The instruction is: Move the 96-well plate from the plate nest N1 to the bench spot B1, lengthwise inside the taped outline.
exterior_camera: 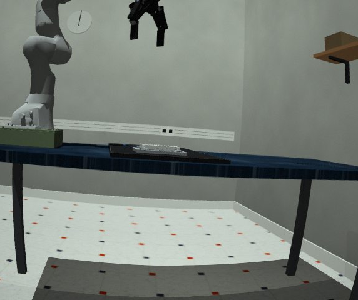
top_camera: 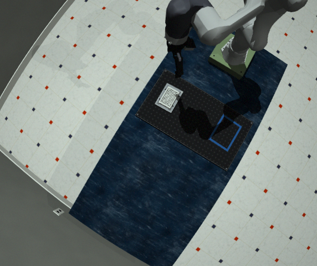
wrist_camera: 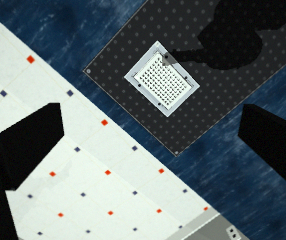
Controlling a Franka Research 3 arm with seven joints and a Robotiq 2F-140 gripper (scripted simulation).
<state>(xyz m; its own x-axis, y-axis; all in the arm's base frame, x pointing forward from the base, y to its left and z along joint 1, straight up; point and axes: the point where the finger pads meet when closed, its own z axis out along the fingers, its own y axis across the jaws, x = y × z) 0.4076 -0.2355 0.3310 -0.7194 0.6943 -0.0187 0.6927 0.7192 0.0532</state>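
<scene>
My hand is 7 cm short of the white 96-well plate, 2 cm to the right of it and 37 cm above it. Also, from my hand: plate nest N1 (7 cm ahead, 2 cm to the left, 38 cm below).
</scene>
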